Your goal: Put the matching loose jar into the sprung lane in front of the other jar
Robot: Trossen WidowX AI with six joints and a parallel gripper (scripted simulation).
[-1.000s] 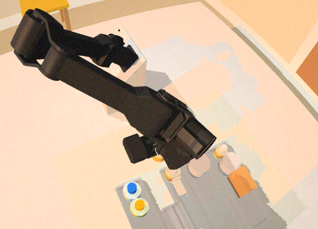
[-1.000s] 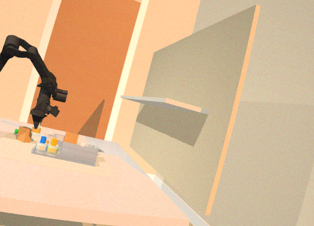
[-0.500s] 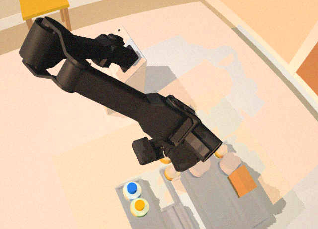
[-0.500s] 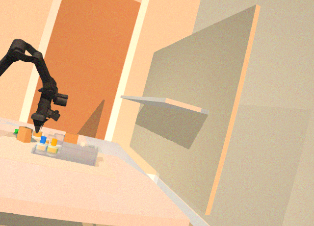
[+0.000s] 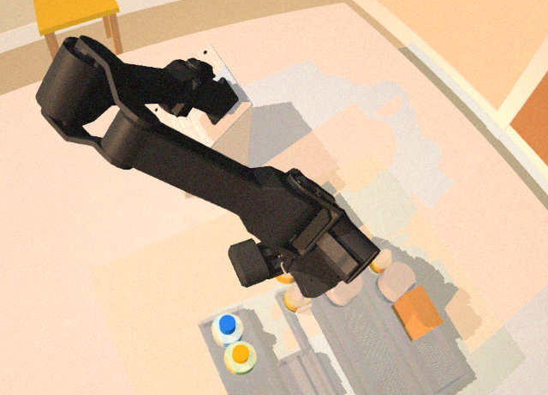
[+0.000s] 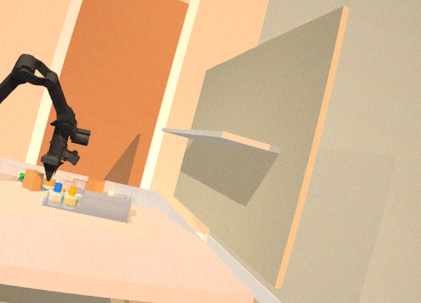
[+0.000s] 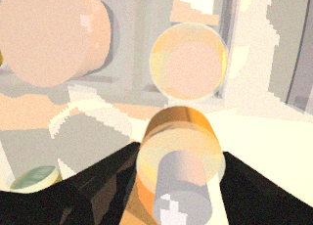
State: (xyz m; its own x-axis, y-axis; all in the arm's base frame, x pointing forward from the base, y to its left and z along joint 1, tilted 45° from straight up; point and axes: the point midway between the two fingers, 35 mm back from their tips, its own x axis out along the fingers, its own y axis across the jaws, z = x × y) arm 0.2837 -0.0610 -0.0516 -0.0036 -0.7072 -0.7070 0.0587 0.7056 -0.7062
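Right now the grey lane tray is 20 cm ahead of my gripper tip, 4 cm below it and 3 cm to the right of it. The rest, counted from my gripper tip: wall shelf (55 cm ahead, 31 cm above, 2 cm to the left); then white pusher bar (15 cm ahead, 4 cm to the right, 1 cm below).
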